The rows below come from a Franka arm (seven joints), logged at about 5 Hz.
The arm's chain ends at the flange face. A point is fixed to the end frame.
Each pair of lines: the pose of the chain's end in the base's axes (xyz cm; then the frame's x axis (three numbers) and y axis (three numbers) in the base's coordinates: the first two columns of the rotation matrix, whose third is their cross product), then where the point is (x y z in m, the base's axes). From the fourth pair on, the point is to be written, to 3 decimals.
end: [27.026 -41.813 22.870 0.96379 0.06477 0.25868 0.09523 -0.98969 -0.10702]
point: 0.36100 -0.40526 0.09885
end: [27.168 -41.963 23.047 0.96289 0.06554 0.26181 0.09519 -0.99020 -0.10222]
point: 0.36289 -0.40738 0.10089
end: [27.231 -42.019 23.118 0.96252 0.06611 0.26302 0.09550 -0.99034 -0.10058]
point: 0.36369 -0.40812 0.10171
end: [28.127 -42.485 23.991 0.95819 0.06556 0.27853 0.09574 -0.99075 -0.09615]
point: 0.375 -0.413 0.112
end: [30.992 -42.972 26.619 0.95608 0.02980 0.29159 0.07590 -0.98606 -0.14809]
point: 0.405 -0.413 0.140
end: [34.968 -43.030 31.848 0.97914 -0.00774 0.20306 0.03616 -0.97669 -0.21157]
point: 0.433 -0.408 0.185
